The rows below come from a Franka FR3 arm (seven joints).
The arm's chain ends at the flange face. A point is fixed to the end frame.
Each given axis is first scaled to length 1.
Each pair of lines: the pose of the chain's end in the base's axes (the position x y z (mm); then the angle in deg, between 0 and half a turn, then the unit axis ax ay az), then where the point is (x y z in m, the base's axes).
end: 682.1 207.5 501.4 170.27 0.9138 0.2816 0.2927
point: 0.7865 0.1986 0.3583
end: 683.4 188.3 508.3 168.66 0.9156 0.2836 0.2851
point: 0.7866 0.1743 0.3648
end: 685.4 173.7 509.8 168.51 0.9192 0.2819 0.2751
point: 0.7858 0.1580 0.3645
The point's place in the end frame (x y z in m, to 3 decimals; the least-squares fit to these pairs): -0.004 0.010 0.177
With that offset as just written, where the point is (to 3 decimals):
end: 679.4 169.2 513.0 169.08 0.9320 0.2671 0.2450
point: 0.770 0.150 0.362
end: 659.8 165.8 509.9 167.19 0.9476 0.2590 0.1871
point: 0.733 0.135 0.351
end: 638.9 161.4 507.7 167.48 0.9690 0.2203 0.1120
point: 0.686 0.122 0.341
